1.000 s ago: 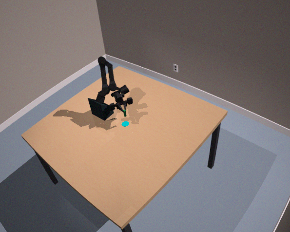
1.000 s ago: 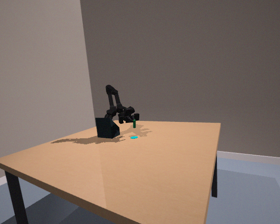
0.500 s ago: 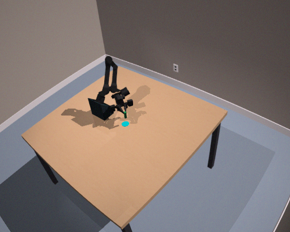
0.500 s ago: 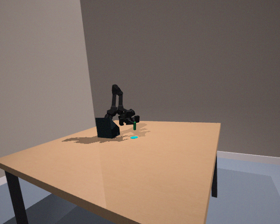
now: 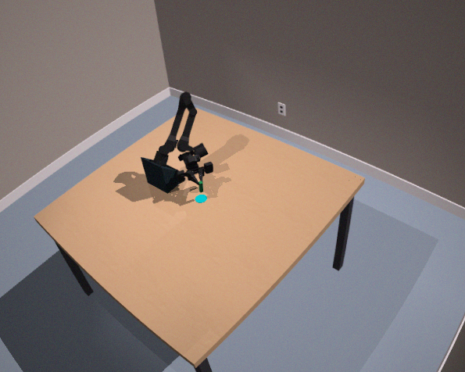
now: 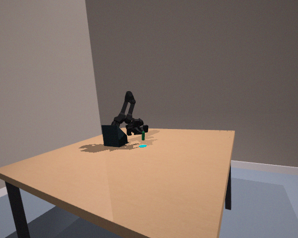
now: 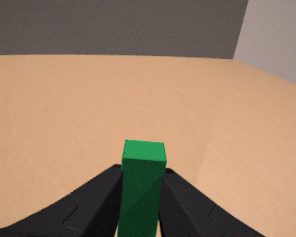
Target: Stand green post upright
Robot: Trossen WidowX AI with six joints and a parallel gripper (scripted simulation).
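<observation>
Right now the cyan circle is 1 cm behind my gripper tip, 1 cm to the right of it and 10 cm below it. Also, from my gripper tip: green post (2 cm below).
</observation>
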